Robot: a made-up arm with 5 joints. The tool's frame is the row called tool.
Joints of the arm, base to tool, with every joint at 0 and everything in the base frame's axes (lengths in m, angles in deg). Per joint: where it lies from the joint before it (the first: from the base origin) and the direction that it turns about. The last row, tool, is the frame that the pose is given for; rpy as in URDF.
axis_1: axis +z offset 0 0 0.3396
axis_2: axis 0 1 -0.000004 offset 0 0 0
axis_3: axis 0 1 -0.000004 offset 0.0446 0 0.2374
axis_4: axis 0 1 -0.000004 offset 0.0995 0 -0.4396
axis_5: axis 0 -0.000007 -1 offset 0.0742 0 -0.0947
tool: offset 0 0 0 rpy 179.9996 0 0
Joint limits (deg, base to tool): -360..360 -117.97..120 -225..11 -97..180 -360..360
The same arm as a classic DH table. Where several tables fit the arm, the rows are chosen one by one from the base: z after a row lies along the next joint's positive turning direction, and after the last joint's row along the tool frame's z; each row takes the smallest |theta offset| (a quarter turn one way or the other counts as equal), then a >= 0, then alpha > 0; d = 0 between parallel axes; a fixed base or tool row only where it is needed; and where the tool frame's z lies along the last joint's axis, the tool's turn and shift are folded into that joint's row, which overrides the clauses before.
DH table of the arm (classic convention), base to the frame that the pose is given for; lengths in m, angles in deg. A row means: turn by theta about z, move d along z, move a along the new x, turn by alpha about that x. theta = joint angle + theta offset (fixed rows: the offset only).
axis_1: d 0.3396  theta0 0  a 0  alpha -90
axis_2: d 0  theta0 -79.36  a 0.2416  alpha 0
axis_3: d 0  theta0 -23.39  a -0.4507  alpha 0
axis_4: d 0  theta0 -77.25  a -0.0742  alpha 90
axis_5: d 0.0947  theta0 180  a 0  alpha 0
Joint limits (deg, base to tool): -360..360 -117.97..120 -225..11 -97..180 -360..360

